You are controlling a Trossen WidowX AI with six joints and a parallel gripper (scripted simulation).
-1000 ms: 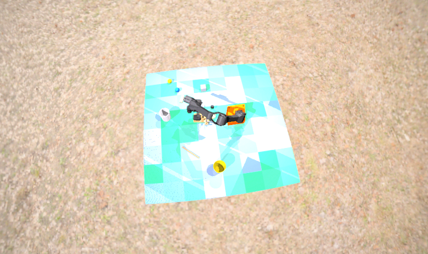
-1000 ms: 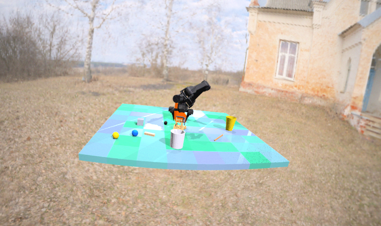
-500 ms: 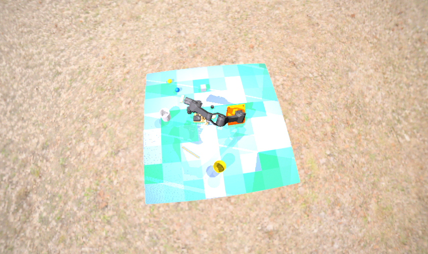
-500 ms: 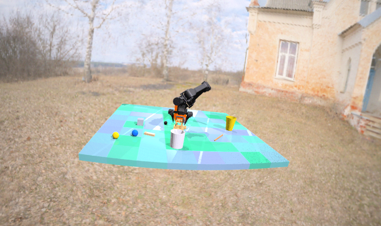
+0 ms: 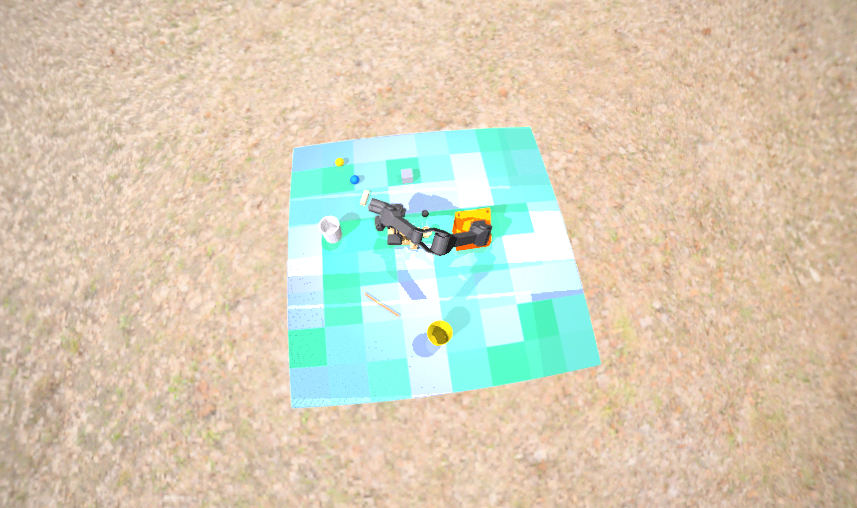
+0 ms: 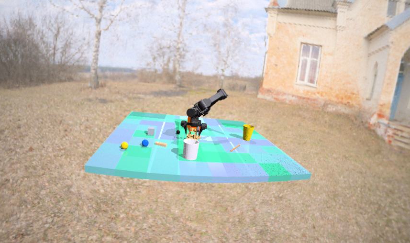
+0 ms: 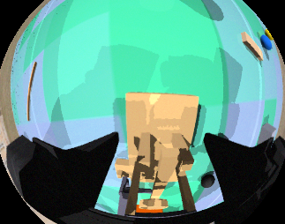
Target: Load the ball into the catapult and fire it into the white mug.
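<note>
The black ball is 140 mm behind my gripper tip, 90 mm to the right of it and 20 mm below it. Round my gripper tip: wooden catapult: 60 mm behind, 30 mm to the left, 10 mm above; then white mug: 280 mm ahead, 60 mm to the right, 10 mm below; then small wooden block: 230 mm to the right, 120 mm ahead, 30 mm below.
</note>
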